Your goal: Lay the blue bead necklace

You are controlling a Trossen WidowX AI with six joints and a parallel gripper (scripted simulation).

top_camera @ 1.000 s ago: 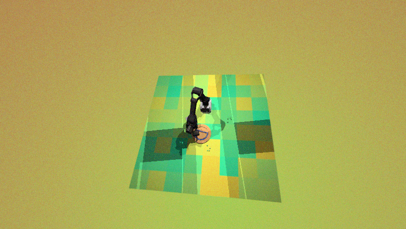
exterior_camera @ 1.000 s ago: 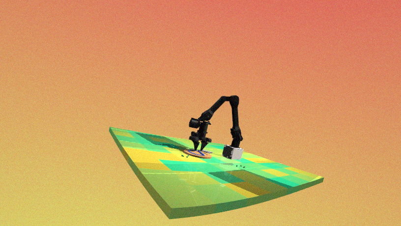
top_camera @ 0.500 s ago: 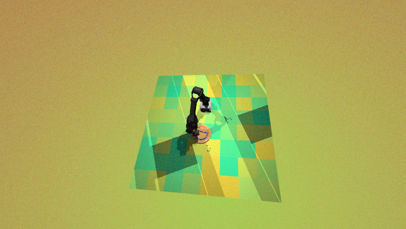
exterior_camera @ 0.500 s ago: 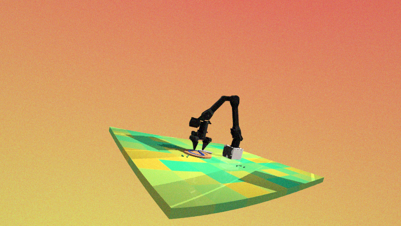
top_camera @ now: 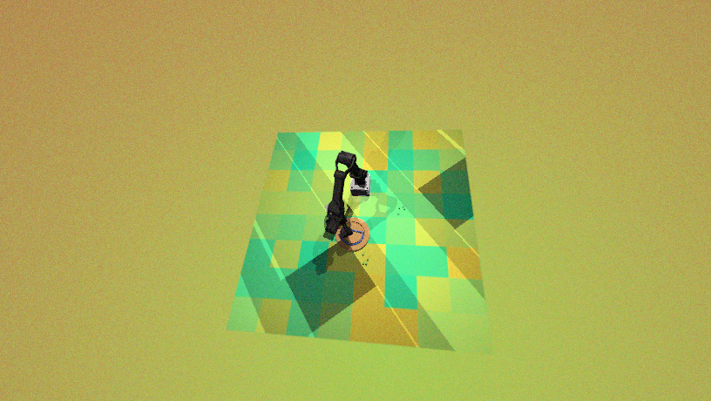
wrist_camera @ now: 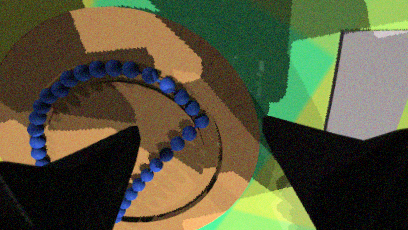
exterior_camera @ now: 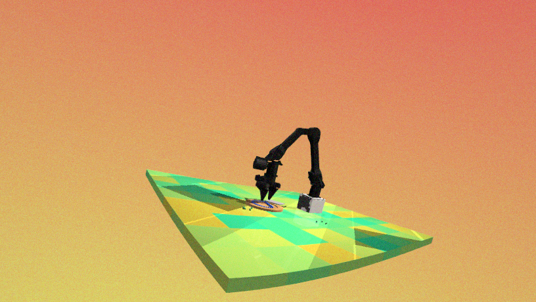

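The round bead board is 50 mm to the left of my gripper tip, 40 mm ahead of it and 10 mm below it. From my gripper tip the other things lie so: flat grey piece: 130 mm behind, 60 mm to the right, 20 mm below.
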